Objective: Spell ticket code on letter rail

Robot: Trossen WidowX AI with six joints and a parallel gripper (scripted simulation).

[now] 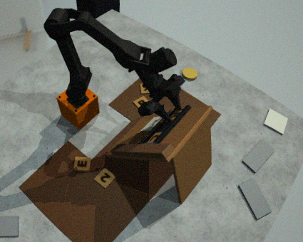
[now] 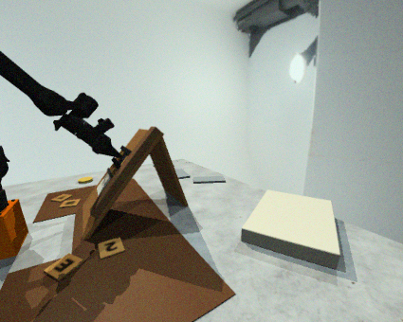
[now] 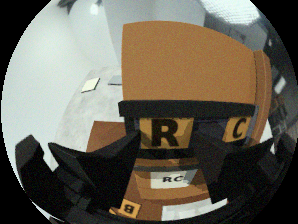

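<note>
The white ticket lies 60 mm behind my gripper tip, 30 mm to the right of it and 80 mm below it. The rest, counted from my gripper tip: yellow disc (160 mm behind, 350 mm to the left, 170 mm below); then cream plate (290 mm ahead, 410 mm to the left, 170 mm below); then letter tile (right at my gripper tip).
</note>
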